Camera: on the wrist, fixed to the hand. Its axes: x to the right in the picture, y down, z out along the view.
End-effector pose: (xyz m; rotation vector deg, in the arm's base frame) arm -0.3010 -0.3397 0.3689 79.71 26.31 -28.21
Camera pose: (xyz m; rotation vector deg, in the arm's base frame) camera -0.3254 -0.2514 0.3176 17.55 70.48 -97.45
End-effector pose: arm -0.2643 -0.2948 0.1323 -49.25 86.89 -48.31
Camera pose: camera -0.3555 -0.3160 0.1797 -138.30 28.44 -74.88
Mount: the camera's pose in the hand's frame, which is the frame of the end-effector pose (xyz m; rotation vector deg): 0.0046 -0.0457 -0.0944 -23.59 -19.31 -87.69
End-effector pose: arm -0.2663 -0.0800 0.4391 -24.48 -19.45 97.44
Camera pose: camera -0.1834 -0.0690 0.3757 -3.68 -54.93 9.91
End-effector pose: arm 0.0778 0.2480 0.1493 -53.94 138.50 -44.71
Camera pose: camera 0.0429 0.2493 0.2483 -161.71 68.78 -22.91
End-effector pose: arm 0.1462 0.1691 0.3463 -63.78 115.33 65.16
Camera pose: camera 0.1766 0.0713 0.3694 -108.32 15.49 41.14
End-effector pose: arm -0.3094 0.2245 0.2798 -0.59 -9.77 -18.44
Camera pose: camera -0.3039 0.1762 0.1868 -20.39 -24.45 -108.02
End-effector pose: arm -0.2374 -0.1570 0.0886 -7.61 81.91 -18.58
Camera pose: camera -0.3363 -0.1920 0.0837 -89.72 44.90 -66.60
